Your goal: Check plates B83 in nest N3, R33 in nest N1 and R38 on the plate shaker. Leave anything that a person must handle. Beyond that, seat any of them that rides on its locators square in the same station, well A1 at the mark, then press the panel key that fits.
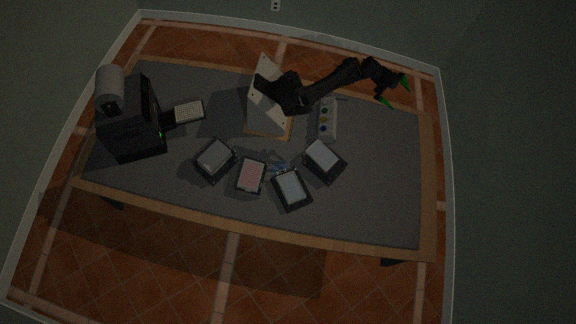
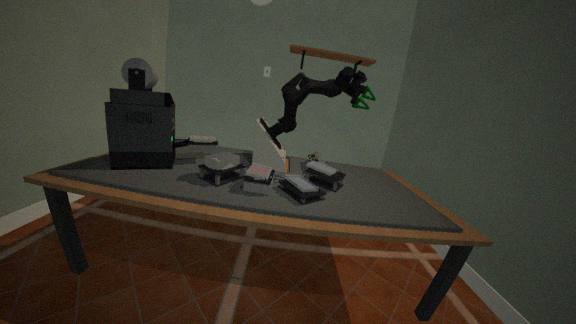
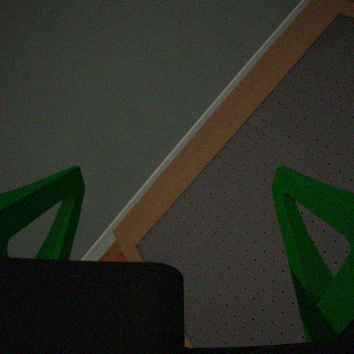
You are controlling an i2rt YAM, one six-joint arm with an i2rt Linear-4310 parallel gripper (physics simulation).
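My gripper [image 1: 400, 98] [image 2: 367, 98] [image 3: 177, 176] is open and empty, high above the table's back right. A pale plate [image 1: 214, 156] [image 2: 222, 161] sits on a dark raised stand at the left of the row. A pink-welled plate [image 1: 251, 175] [image 2: 260, 172] is on the block right of it. A pale blue plate [image 1: 291, 187] [image 2: 301, 184] and another pale plate [image 1: 321, 156] [image 2: 321, 168] sit on dark stands further right. Labels, well A1 and locators are too small to read. The key panel [image 1: 327, 120] has green, yellow and blue keys.
A dark machine [image 1: 131, 120] [image 2: 141, 132] with a roll on top stands at the left; its arm holds a white plate [image 1: 189, 111] [image 2: 202, 139]. The arm's slanted white mount [image 1: 265, 112] [image 2: 265, 150] stands mid-back. A wooden shelf [image 2: 330, 54] is on the wall behind the arm.
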